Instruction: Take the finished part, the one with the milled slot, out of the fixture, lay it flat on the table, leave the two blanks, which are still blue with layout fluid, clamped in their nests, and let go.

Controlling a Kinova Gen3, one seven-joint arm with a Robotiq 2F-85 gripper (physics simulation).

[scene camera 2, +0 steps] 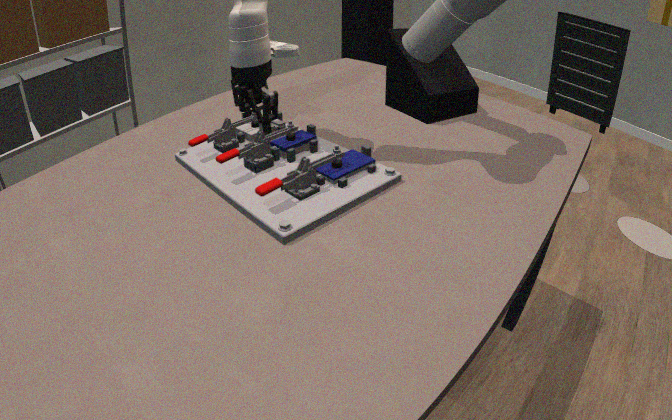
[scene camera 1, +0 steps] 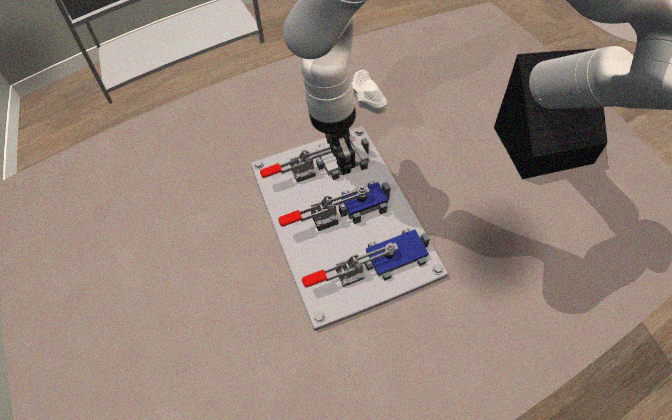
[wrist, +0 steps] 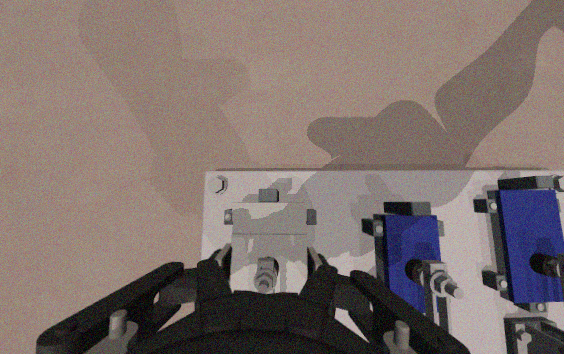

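Seen in the pictures: gripper, fingertip midpoint: (scene camera 1: 339,158) (wrist: 269,256); arm's base at its link origin: (scene camera 2: 418,47) (scene camera 1: 549,84).
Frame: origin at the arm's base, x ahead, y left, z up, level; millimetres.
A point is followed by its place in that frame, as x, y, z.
Observation:
The finished part (scene camera 1: 329,164) {424, -46, -122} (scene camera 2: 246,130) {426, -59, -122} (wrist: 270,222) {368, -66, -126}, bare light grey, sits flat in the nest at one end of the fixture plate. My gripper (scene camera 1: 342,167) {399, -65, -138} (scene camera 2: 261,126) {399, -65, -138} (wrist: 269,256) {399, -65, -138} points down over it and is shut on the part, one finger against each long side in the wrist view. A clamp spindle (wrist: 265,278) {399, -64, -94} stands over the part between the fingers; whether it presses is unclear. The smaller blue blank (scene camera 1: 367,202) {391, 57, -117} (scene camera 2: 302,140) {386, 63, -117} (wrist: 410,240) {376, 42, -117} and the larger blue blank (scene camera 1: 410,247) {354, 156, -127} (scene camera 2: 356,162) {361, 166, -127} (wrist: 530,225) {361, 151, -127} lie in their nests under clamp arms.
The white fixture plate (scene camera 1: 305,300) {541, 179, -143} (scene camera 2: 265,220) {541, 184, -143} (wrist: 340,190) {338, -4, -143} has corner bolts and three toggle clamps with red handles (scene camera 1: 270,170) {529, -56, -102} (scene camera 1: 290,218) {523, 54, -97} (scene camera 1: 314,278) {518, 163, -107}. Dark stops surround each nest. The black robot base (scene camera 1: 555,145) {14, 83, -79} (scene camera 2: 430,95) {66, 88, -89} and a white perforated object (scene camera 1: 369,91) are nearby.

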